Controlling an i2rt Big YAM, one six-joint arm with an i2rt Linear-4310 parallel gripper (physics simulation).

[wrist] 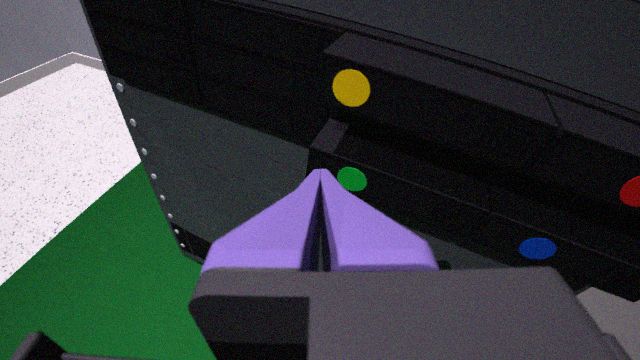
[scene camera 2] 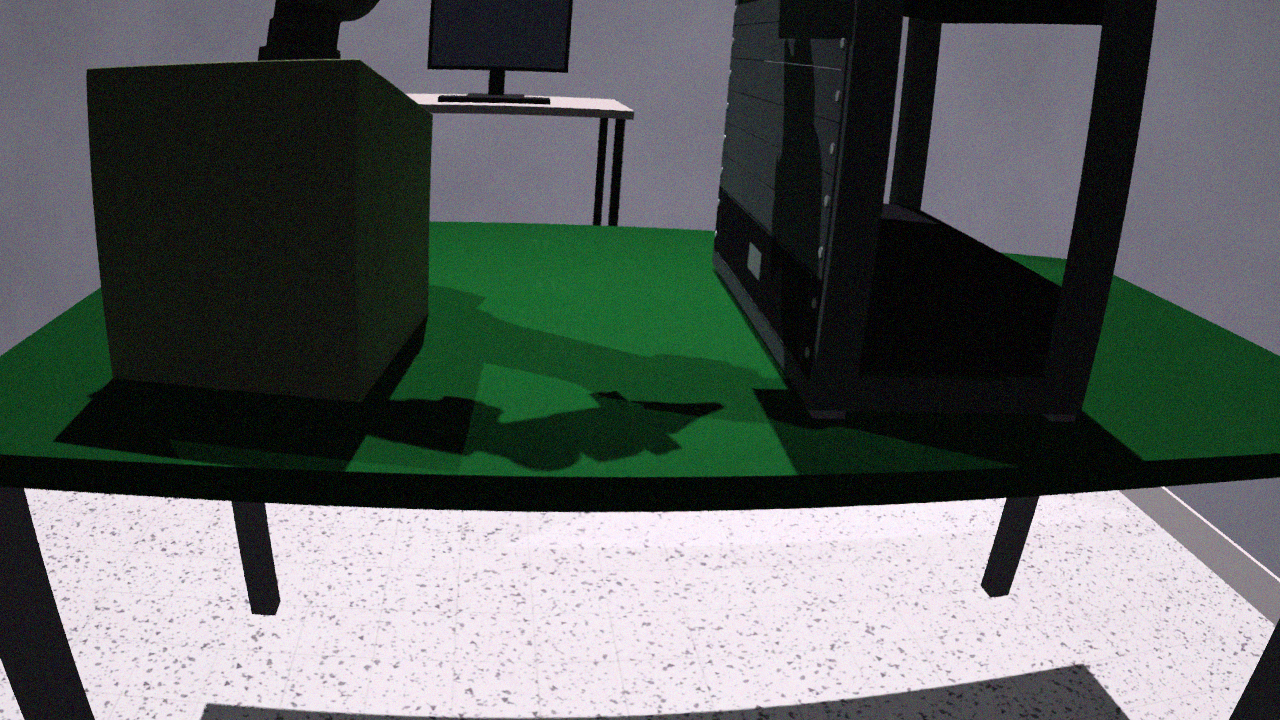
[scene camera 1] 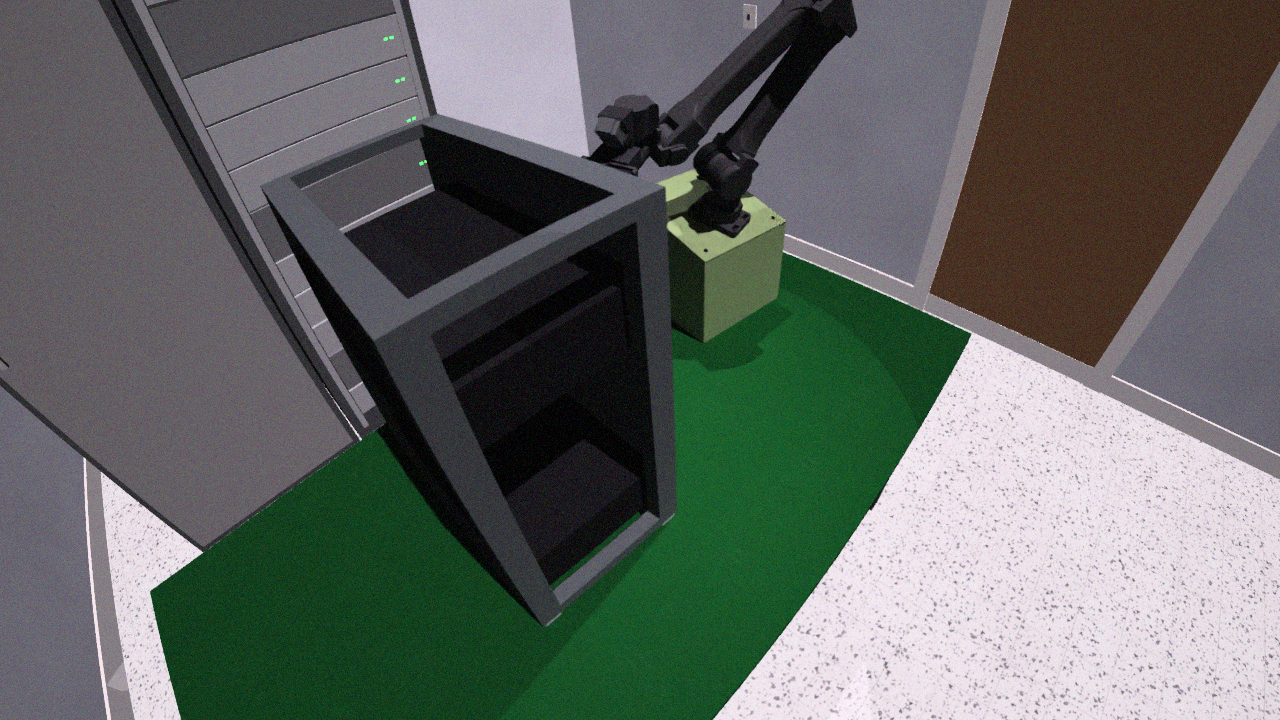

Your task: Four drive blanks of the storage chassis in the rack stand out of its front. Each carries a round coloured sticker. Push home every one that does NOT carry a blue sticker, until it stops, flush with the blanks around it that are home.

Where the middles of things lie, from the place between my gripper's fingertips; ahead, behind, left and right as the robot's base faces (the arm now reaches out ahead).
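Rack (scene camera 1: 513,327): 14 cm below my hand, 2 cm to the right of it and 21 cm ahead of it.
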